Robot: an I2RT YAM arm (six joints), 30 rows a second.
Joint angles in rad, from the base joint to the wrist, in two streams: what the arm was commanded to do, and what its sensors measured. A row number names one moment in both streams.
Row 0, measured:
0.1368 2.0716 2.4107 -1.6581 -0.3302 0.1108
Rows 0 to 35, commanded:
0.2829 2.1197 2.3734 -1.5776 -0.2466 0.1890
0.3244 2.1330 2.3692 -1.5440 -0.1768 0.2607
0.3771 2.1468 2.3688 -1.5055 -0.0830 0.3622
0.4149 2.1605 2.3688 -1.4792 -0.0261 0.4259
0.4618 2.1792 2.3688 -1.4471 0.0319 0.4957
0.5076 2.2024 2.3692 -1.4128 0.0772 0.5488
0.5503 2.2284 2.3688 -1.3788 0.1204 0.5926
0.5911 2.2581 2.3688 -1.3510 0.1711 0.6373
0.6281 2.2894 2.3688 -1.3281 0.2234 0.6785
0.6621 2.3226 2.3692 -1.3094 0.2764 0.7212
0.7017 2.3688 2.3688 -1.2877 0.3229 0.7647
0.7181 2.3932 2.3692 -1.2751 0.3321 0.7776
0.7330 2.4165 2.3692 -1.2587 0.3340 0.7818
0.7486 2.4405 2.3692 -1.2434 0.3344 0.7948
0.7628 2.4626 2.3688 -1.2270 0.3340 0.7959
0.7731 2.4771 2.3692 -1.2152 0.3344 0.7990
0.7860 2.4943 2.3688 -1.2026 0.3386 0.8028
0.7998 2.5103 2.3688 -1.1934 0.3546 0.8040
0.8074 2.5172 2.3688 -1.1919 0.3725 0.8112
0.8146 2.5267 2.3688 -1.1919 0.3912 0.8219
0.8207 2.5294 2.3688 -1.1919 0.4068 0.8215
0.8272 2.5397 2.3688 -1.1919 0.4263 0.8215
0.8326 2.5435 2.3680 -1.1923 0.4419 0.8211
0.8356 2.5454 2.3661 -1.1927 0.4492 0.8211
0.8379 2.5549 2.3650 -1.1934 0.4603 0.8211
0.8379 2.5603 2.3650 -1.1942 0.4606 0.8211
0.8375 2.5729 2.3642 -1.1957 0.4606 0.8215
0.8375 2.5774 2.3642 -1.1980 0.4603 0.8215
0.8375 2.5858 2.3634 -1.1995 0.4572 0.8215
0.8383 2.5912 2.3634 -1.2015 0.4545 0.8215
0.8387 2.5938 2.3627 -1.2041 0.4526 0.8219
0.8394 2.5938 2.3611 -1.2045 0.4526 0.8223
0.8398 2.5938 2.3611 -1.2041 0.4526 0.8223
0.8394 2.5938 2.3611 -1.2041 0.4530 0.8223
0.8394 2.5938 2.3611 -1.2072 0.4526 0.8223
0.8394 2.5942 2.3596 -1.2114 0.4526 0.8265
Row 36, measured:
0.8341 2.5893 2.3699 -1.2037 0.4259 0.8104
